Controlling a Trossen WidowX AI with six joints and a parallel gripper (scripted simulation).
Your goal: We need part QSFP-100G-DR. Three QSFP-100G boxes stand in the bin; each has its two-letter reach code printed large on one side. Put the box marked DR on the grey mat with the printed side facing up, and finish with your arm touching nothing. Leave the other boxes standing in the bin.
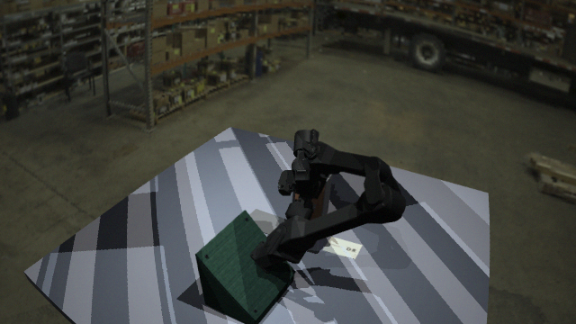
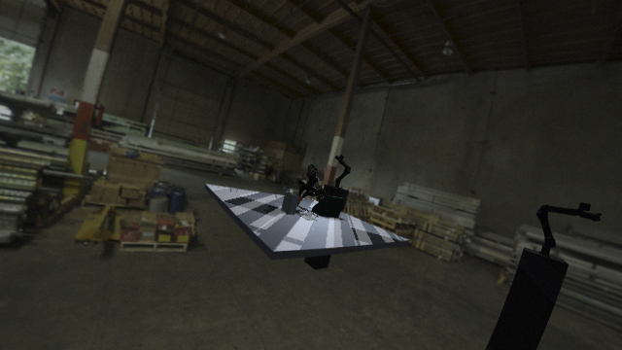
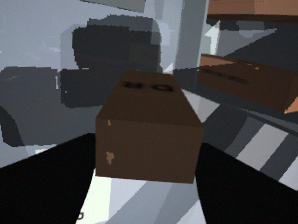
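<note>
Now: the grey mat 10 mm ahead of my gripper tip, 140 mm to the left of it and 120 mm below it. From my gripper tip the other things lie so: white card: 110 mm to the right, 120 mm below.
</note>
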